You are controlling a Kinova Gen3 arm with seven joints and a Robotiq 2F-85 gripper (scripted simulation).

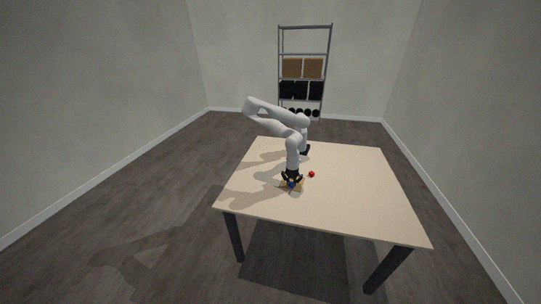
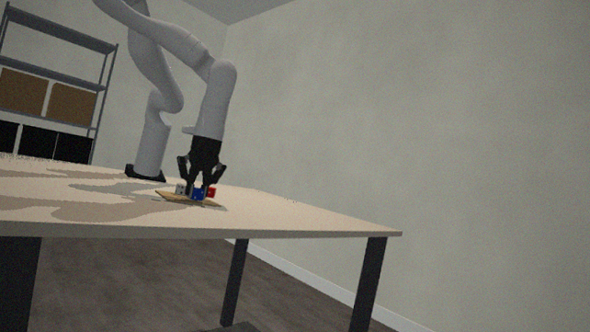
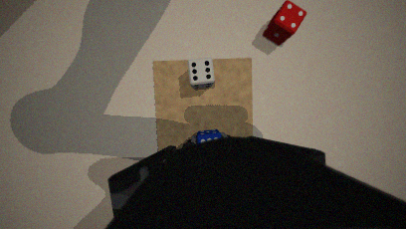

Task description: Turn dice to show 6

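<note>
My gripper is now 1 cm above the blue die. From my hand the other things lie so: tan mat 5 cm behind, 3 cm below; then white die 9 cm behind, 1 cm below; then red die 14 cm behind, 11 cm to the left, 1 cm below.
</note>
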